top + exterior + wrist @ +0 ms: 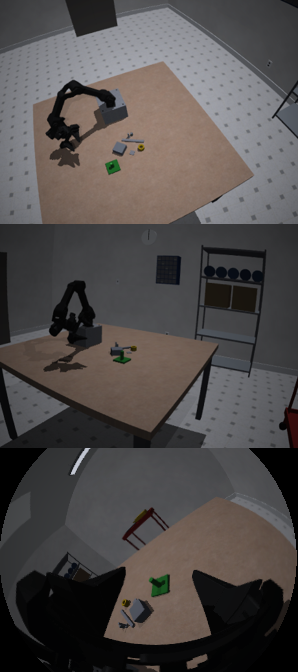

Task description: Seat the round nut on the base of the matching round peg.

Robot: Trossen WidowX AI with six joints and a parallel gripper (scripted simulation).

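My gripper is now 33 cm to the right of the grey square piece, 19 cm above it and 4 cm short of it. Also, from my hand: grey bar: 35 cm to the left, 19 cm below, 5 cm behind.
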